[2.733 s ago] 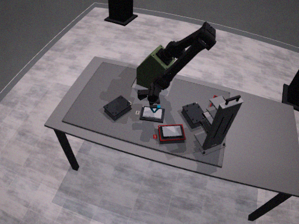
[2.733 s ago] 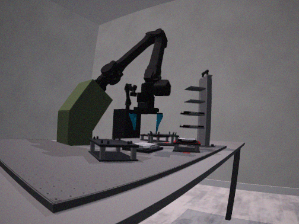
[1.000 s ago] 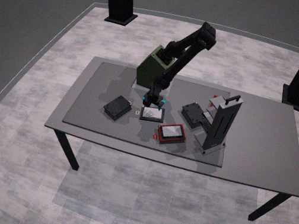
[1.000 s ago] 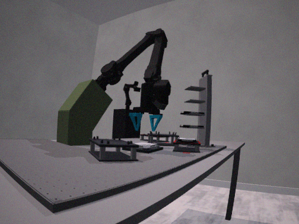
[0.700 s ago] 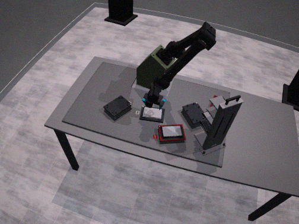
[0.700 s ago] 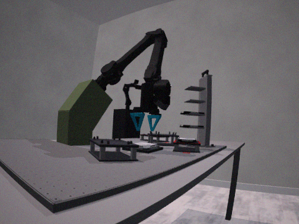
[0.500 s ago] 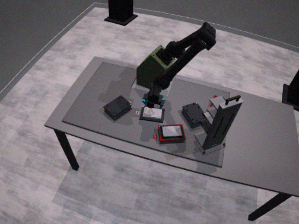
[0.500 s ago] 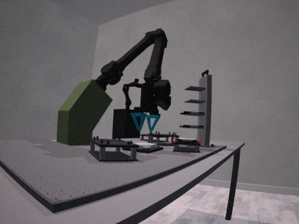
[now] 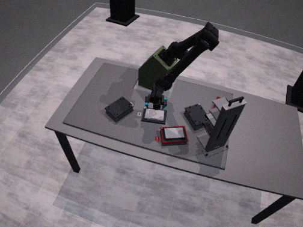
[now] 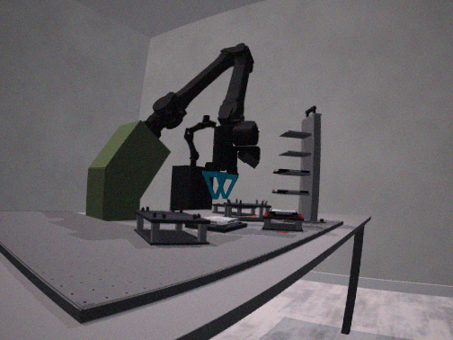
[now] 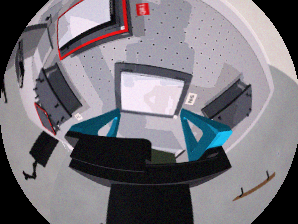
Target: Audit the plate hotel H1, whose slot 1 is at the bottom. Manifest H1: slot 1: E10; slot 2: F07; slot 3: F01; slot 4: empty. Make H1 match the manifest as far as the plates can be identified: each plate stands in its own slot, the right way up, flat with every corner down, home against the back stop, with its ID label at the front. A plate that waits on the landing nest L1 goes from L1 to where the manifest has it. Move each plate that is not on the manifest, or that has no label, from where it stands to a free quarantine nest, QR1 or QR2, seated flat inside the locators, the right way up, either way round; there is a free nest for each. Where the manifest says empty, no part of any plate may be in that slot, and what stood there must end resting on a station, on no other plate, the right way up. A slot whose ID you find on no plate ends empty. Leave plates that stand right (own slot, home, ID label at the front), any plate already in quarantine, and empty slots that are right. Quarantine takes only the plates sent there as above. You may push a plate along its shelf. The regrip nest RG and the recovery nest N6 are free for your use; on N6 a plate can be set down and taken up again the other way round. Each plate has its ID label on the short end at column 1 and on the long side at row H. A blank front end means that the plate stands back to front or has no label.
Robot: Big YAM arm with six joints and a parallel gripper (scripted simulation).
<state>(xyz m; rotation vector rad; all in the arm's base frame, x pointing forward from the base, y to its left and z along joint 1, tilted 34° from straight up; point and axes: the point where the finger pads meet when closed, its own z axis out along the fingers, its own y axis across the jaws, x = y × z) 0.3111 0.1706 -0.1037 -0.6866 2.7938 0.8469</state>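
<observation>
The white-topped plate is 70 mm below my hand. Round my hand: plate hotel H1 (460 mm to the left, 120 mm above, 40 mm ahead); red-framed nest (400 mm to the left, 300 mm behind, 60 mm below).
</observation>
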